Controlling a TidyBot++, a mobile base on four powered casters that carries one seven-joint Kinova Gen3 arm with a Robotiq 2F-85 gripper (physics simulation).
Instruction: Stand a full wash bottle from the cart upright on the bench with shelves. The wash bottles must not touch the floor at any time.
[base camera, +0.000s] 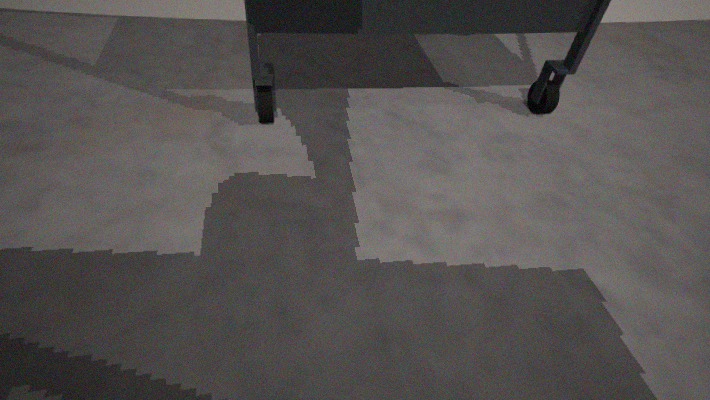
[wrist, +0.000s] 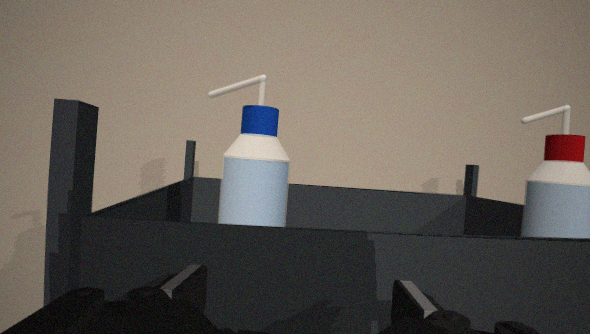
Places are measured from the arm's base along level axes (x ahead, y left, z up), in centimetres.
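Where they show: gripper, fingertip midpoint: (wrist: 298, 294).
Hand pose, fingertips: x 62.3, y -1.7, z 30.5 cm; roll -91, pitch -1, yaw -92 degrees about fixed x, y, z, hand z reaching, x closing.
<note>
After its pixels a point has its place.
A wash bottle with a blue cap (wrist: 255, 190) @(x 74.0, y 2.0, z 34.0 cm) stands upright in the cart's tray in the wrist view, filled pale blue up to its shoulder, its white spout pointing left. A second wash bottle with a red cap (wrist: 559, 207) @(x 75.8, y -24.5, z 34.4 cm) stands upright at the right edge of that view, also pale blue up to its shoulder. The near tray wall hides both bottles' bases. The dark cart (base camera: 470, 17) @(x 65.9, y -17.9, z -24.6 cm) (wrist: 225, 260) @(x 62.6, y 1.8, z 31.7 cm) stands ahead. My gripper (wrist: 298, 294) @(x 62.3, y -1.7, z 30.5 cm) is open and empty, in front of the near tray wall and lower than the bottles. The bench with shelves does not show.
The cart's corner post (wrist: 65, 190) @(x 60.5, y 8.3, z 34.6 cm) rises above the tray at the left. Two thinner posts stand at the back corners. The cart's left caster (base camera: 265, 102) @(x 61.1, y 7.7, z -35.7 cm) and right caster (base camera: 544, 95) @(x 68.4, y -32.8, z -36.0 cm) rest on the floor. A beige wall (wrist: 380, 75) @(x 103.4, y -13.6, z 52.1 cm) is behind the cart.
</note>
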